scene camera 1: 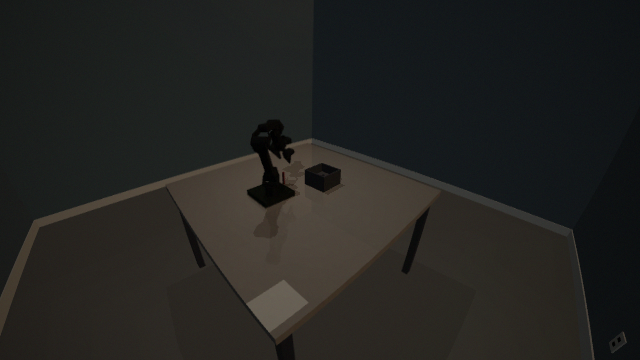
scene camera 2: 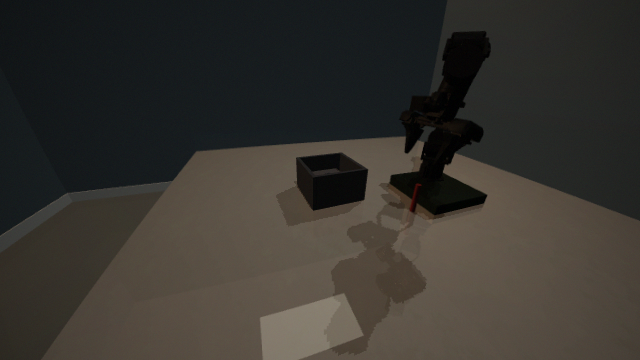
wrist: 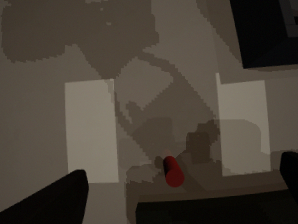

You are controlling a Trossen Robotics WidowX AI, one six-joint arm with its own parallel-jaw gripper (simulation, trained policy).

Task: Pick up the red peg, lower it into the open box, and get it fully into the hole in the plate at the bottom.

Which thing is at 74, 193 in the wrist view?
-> The gripper.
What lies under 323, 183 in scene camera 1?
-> A dark box.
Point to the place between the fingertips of the gripper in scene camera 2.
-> At 419, 158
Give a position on a dark box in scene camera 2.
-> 322, 191
